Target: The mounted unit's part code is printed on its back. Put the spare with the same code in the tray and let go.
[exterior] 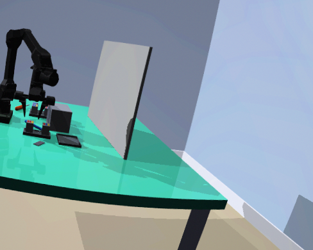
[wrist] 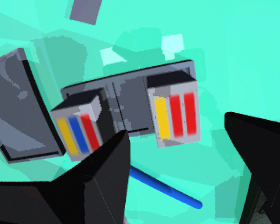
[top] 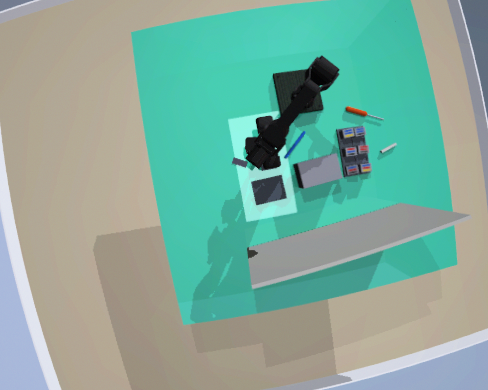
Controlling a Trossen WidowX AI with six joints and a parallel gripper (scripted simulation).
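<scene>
Now: gripper tip 30 mm above the spare block. Round my gripper tip: flat tray 180 mm ahead, 70 mm below, 20 mm to the left; grey box 220 mm to the left, 90 mm ahead, 20 mm below; blue pen 120 mm to the left, 60 mm below, 10 mm behind.
</scene>
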